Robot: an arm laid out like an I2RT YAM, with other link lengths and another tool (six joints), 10 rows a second.
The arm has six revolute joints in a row. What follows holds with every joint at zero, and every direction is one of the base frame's.
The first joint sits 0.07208 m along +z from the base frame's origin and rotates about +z.
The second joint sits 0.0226 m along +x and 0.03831 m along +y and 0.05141 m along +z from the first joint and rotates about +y.
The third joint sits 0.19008 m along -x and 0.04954 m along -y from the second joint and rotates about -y.
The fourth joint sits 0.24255 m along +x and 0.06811 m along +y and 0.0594 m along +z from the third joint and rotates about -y.
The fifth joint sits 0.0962 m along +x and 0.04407 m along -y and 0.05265 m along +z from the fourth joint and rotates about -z.
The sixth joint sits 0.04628 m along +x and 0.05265 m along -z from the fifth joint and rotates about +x.
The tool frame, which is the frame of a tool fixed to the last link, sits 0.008 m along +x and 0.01 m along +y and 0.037 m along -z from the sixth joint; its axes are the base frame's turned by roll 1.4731, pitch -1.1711 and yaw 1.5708 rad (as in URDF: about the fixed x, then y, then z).
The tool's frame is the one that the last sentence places.
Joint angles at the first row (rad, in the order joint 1, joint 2, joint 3, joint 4, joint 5, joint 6):
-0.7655 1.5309 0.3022 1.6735 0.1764 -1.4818
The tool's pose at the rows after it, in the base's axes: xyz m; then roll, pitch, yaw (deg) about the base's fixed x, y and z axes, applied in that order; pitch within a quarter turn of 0, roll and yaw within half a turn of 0:
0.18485 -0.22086 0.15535 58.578 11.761 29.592
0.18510 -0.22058 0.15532 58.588 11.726 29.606
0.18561 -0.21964 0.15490 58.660 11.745 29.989
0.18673 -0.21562 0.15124 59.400 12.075 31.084
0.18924 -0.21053 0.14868 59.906 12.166 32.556
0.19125 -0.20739 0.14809 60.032 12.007 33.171
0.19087 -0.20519 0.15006 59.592 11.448 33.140
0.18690 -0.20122 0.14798 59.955 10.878 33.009
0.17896 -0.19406 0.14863 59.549 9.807 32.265
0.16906 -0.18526 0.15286 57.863 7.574 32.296
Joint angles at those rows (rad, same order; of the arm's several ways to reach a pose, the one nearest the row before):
-0.7624 1.5217 0.2961 1.6736 0.1749 -1.4818
-0.7608 1.5217 0.2961 1.6736 0.1764 -1.4818
-0.7578 1.5202 0.2930 1.6736 0.1733 -1.4803
-0.7456 1.5186 0.2777 1.6735 0.1687 -1.4803
-0.7272 1.5141 0.2639 1.6736 0.1641 -1.4772
-0.7133 1.5110 0.2593 1.6736 0.1687 -1.4757
-0.7072 1.4942 0.2516 1.6735 0.1764 -1.4711
-0.7041 1.4697 0.2225 1.6736 0.1871 -1.4634
-0.6995 1.4069 0.1704 1.6736 0.2085 -1.4558
-0.6980 1.3042 0.1030 1.6721 0.2178 -1.4282

